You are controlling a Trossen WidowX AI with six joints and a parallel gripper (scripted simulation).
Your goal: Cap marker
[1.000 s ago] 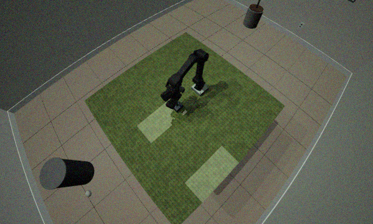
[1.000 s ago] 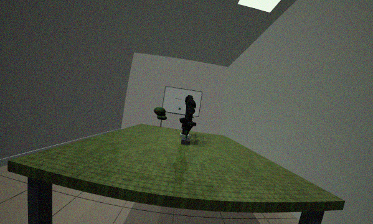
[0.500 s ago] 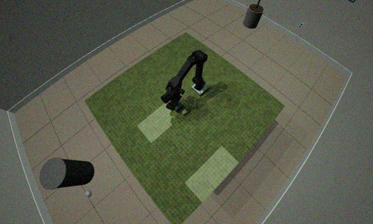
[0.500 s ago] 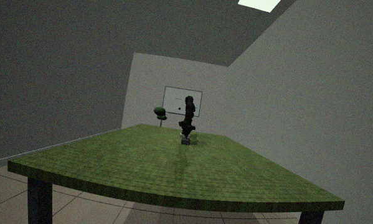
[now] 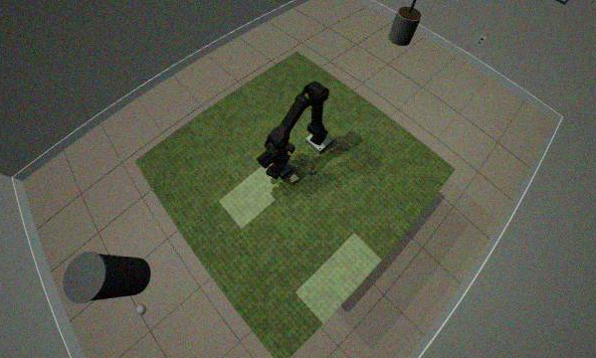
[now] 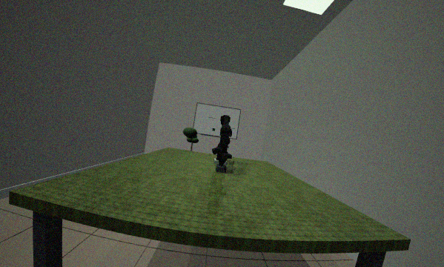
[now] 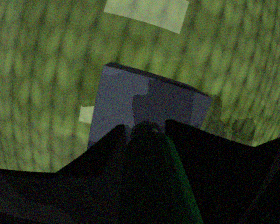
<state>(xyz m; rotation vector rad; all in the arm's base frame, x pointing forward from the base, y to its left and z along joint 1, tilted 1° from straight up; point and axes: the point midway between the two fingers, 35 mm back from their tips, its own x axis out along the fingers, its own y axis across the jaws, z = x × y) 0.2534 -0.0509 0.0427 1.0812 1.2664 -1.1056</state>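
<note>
The block is 2 cm below my gripper tip. Round my gripper tip: green cap: 5 cm above.
</note>
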